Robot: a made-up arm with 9 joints. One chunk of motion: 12 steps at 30 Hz.
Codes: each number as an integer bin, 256 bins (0 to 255) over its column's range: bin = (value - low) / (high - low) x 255, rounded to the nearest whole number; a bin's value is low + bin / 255 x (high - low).
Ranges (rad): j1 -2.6..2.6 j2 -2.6..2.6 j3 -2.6..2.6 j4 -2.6..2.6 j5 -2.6..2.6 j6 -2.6..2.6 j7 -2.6..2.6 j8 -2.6..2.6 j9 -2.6..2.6
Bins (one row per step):
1: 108 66 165 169 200 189 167 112 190
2: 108 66 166 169 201 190 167 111 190
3: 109 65 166 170 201 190 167 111 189
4: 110 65 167 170 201 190 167 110 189
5: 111 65 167 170 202 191 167 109 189
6: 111 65 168 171 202 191 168 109 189
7: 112 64 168 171 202 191 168 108 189
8: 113 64 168 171 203 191 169 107 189
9: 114 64 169 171 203 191 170 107 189
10: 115 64 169 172 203 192 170 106 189
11: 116 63 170 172 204 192 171 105 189
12: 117 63 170 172 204 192 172 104 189
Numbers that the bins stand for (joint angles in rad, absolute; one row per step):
1: -0.3976 -1.2541 0.7647 0.8463 1.4784 1.2541 0.8055 -0.3161 1.2745
2: -0.3976 -1.2541 0.7851 0.8463 1.4988 1.2745 0.8055 -0.3365 1.2745
3: -0.3773 -1.2745 0.7851 0.8667 1.4988 1.2745 0.8055 -0.3365 1.2541
4: -0.3569 -1.2745 0.8055 0.8667 1.4988 1.2745 0.8055 -0.3569 1.2541
5: -0.3365 -1.2745 0.8055 0.8667 1.5192 1.2949 0.8055 -0.3773 1.2541
6: -0.3365 -1.2745 0.8259 0.8871 1.5192 1.2949 0.8259 -0.3773 1.2541
7: -0.3161 -1.2949 0.8259 0.8871 1.5192 1.2949 0.8259 -0.3976 1.2541
8: -0.2957 -1.2949 0.8259 0.8871 1.5396 1.2949 0.8463 -0.4180 1.2541
9: -0.2753 -1.2949 0.8463 0.8871 1.5396 1.2949 0.8667 -0.4180 1.2541
10: -0.2549 -1.2949 0.8463 0.9075 1.5396 1.3153 0.8667 -0.4384 1.2541
11: -0.2345 -1.3153 0.8667 0.9075 1.5600 1.3153 0.8871 -0.4588 1.2541
12: -0.2141 -1.3153 0.8667 0.9075 1.5600 1.3153 0.9075 -0.4792 1.2541

